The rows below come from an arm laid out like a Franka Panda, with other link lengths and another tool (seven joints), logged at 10 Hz.
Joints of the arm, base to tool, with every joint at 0 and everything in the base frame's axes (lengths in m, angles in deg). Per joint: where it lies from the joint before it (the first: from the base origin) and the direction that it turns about. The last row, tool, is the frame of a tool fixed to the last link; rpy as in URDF.
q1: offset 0.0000 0.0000 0.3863 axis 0 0 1
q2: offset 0.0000 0.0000 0.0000 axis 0 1 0
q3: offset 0.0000 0.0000 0.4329 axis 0 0 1
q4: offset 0.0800 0.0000 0.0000 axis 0 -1 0
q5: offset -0.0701 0.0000 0.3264 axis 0 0 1
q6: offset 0.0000 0.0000 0.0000 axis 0 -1 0
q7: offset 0.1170 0.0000 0.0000 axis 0 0 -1
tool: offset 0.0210 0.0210 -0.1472 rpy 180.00 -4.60 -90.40
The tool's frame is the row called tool.
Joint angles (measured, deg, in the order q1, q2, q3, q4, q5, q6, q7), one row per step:
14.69, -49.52, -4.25, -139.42, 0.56, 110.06, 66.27
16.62, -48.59, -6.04, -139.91, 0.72, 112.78, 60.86
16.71, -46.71, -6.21, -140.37, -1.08, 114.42, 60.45
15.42, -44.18, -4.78, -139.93, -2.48, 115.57, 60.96
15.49, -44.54, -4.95, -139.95, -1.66, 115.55, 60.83
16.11, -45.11, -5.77, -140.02, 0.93, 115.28, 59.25
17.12, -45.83, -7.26, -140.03, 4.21, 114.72, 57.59
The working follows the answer.
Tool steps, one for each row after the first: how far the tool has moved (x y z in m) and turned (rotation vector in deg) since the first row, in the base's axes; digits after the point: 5 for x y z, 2 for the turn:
0.01095, 0.00069, 0.00008, -0.11, -1.67, 5.62
0.02391, 0.00116, -0.00689, -2.14, -1.34, 6.00
0.03836, 0.00711, -0.00985, -4.66, -0.85, 5.32
0.03639, 0.00676, -0.00857, -3.71, -1.00, 5.30
0.03308, 0.00696, -0.00792, -1.04, -0.88, 6.58
0.02921, 0.00499, -0.00715, 2.77, -0.54, 7.86

Tool pose at each row, in the base's axes (x y z in m, rotation vector in deg; rounded; the steps above come from the unrounded poses):
0.23664, 0.02122, 0.70904, -48.52, 156.70, 0.55
0.24759, 0.02191, 0.70911, -55.76, 152.65, 0.82
0.26055, 0.02239, 0.70215, -56.92, 153.20, -1.73
0.27500, 0.02833, 0.69919, -56.81, 154.47, -5.12
0.27303, 0.02798, 0.70047, -56.48, 154.16, -3.88
0.26972, 0.02818, 0.70112, -57.51, 153.12, 0.08
0.26585, 0.02622, 0.70189, -58.23, 151.90, 5.66

